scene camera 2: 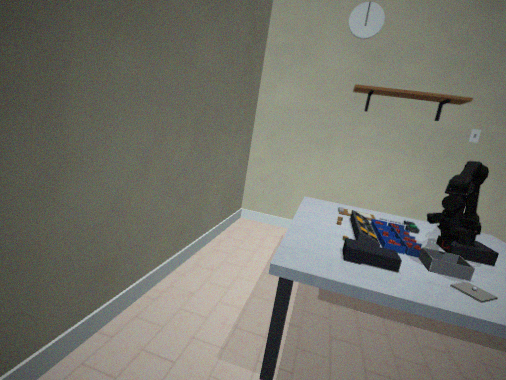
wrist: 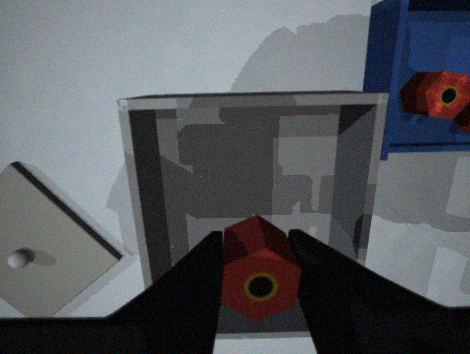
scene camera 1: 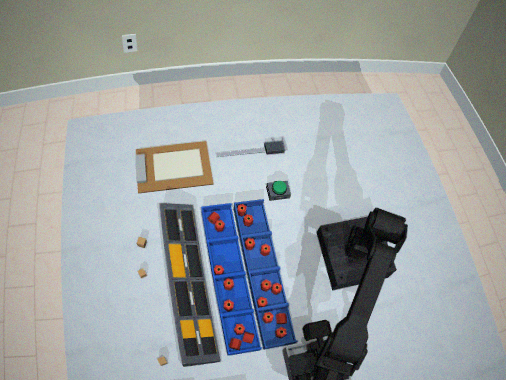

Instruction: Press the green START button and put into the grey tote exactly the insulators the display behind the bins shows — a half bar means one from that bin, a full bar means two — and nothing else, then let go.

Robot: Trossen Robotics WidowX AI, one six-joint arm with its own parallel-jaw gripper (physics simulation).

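My gripper (wrist: 255, 241) is shut on a red hexagonal insulator (wrist: 235, 282), held upright over the near part of the grey tote (wrist: 250, 100) (scene camera 2: 447, 269). The visible tote floor shows shadows and no insulator; the near part is hidden. The arm partly covers the tote in scene camera 1. The green button (scene camera 1: 279, 187) stands behind the blue bins (scene camera 1: 223, 253) (wrist: 420, 135), which hold red insulators and square-looking red pieces. The display (scene camera 1: 202, 362) shows one full yellow bar (scene camera 1: 177, 260) in its second cell and two half bars, left (scene camera 1: 188, 329) and right (scene camera 1: 205, 328), in its nearest cell.
A beige lid (wrist: 55, 260) (scene camera 2: 480, 295) with a knob lies beside the tote. A long black block (scene camera 2: 371, 256) stands near the display's near end. A clipboard (scene camera 1: 175, 188), a caliper (scene camera 1: 274, 147) and small wooden cubes, one at the far left (scene camera 1: 142, 242), lie on the table.
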